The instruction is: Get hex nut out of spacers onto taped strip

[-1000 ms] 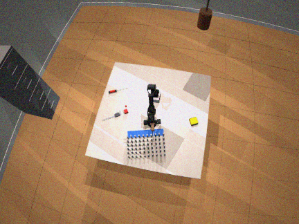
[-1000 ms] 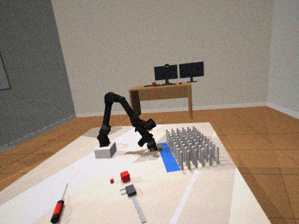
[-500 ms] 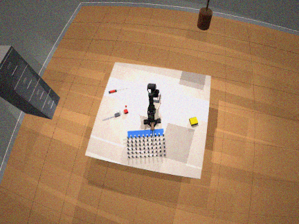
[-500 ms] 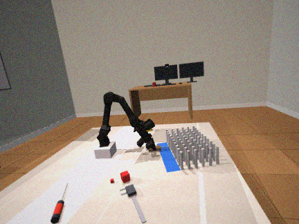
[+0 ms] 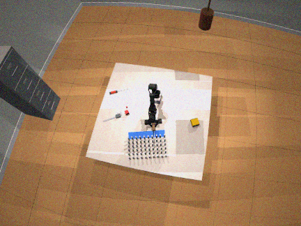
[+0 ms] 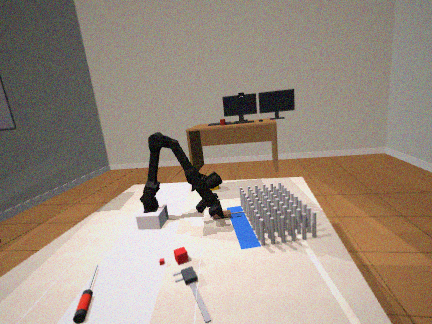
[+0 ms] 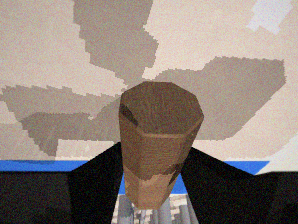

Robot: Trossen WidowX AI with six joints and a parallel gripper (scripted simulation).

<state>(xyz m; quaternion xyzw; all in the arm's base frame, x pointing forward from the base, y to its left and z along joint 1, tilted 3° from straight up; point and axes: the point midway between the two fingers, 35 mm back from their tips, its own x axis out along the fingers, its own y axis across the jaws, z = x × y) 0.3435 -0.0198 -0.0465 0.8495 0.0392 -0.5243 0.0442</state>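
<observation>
Now: gripper tip 80 mm to the left of the blue taped strip, 80 mm short of it and 10 mm above it. Also, from my gripper tip: tiny red cube 330 mm to the right, 240 mm behind; yellow block 460 mm to the left, 70 mm behind, 10 mm above; hex nut 210 mm ahead, 20 mm to the left, 10 mm below.
</observation>
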